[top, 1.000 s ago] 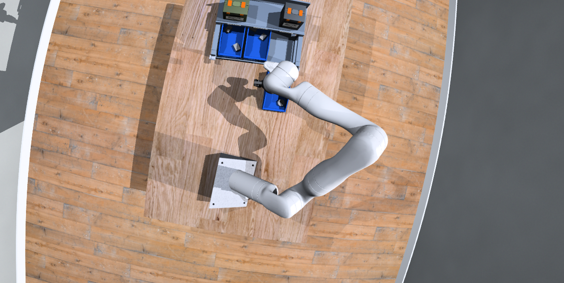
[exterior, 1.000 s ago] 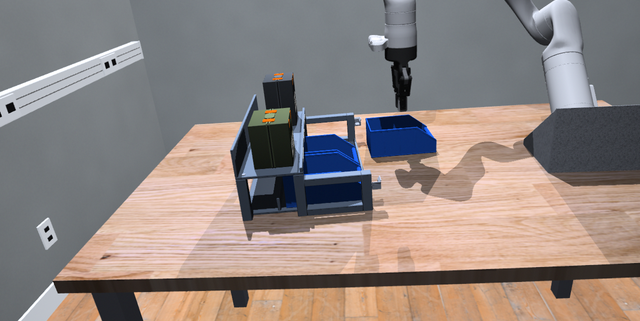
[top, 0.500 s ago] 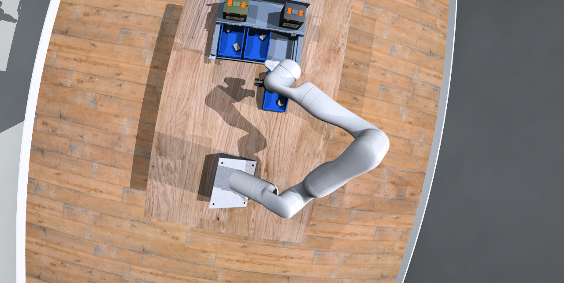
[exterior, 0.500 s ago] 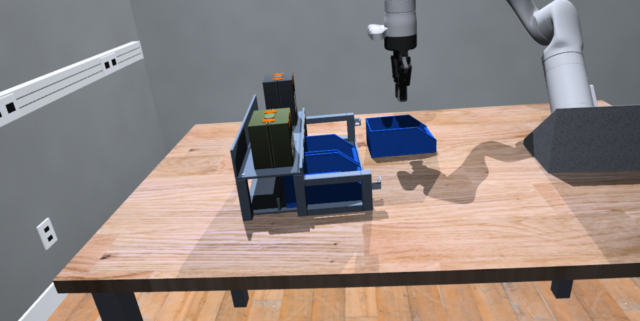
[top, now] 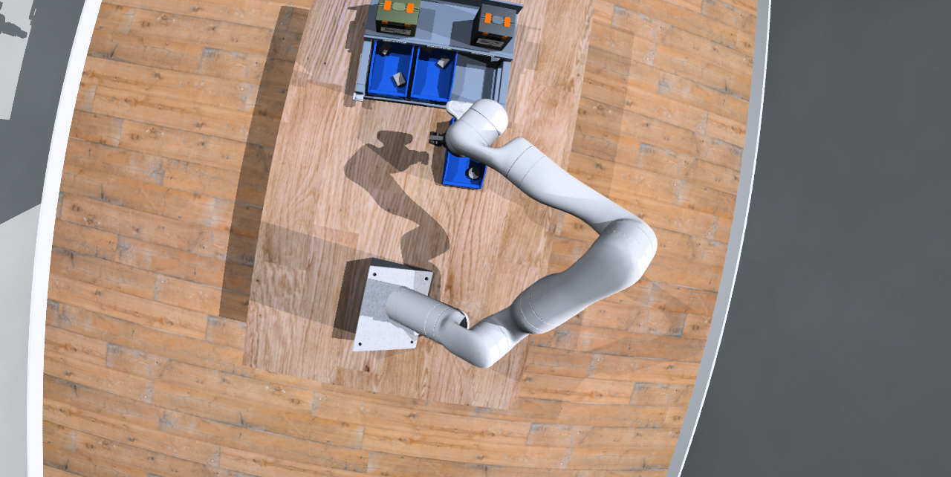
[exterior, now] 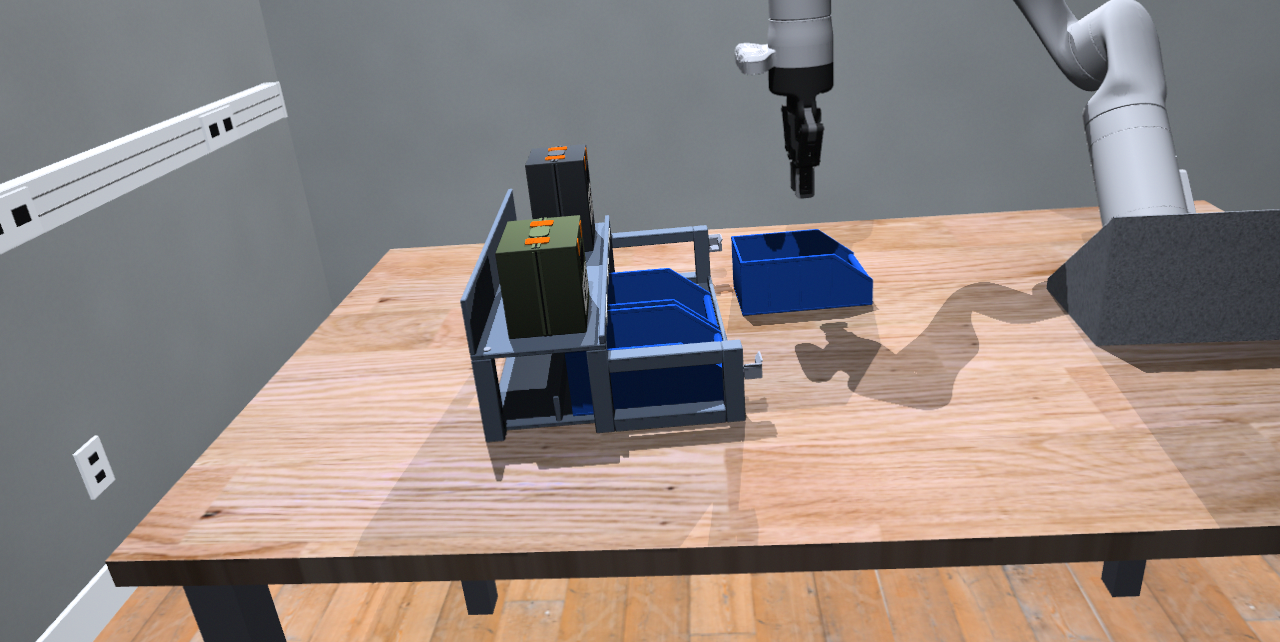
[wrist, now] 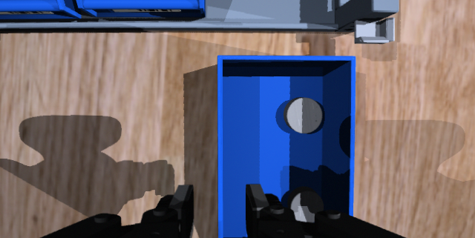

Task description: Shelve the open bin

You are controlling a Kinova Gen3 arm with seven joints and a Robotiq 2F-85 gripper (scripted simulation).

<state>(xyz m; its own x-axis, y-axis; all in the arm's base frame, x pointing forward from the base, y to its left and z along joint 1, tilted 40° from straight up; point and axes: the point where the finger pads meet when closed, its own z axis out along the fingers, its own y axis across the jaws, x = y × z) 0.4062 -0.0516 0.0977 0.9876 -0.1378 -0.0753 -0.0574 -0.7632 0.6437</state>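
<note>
The round grey part is 30 mm ahead of my hand, 80 mm to the right of it and 170 mm below it. Also, from my hand: green box 310 mm ahead, 160 mm to the left, 30 mm below; then dark box 300 mm ahead, 70 mm to the right, 10 mm below; then shelf 240 mm ahead, 50 mm to the left, 110 mm below.
</note>
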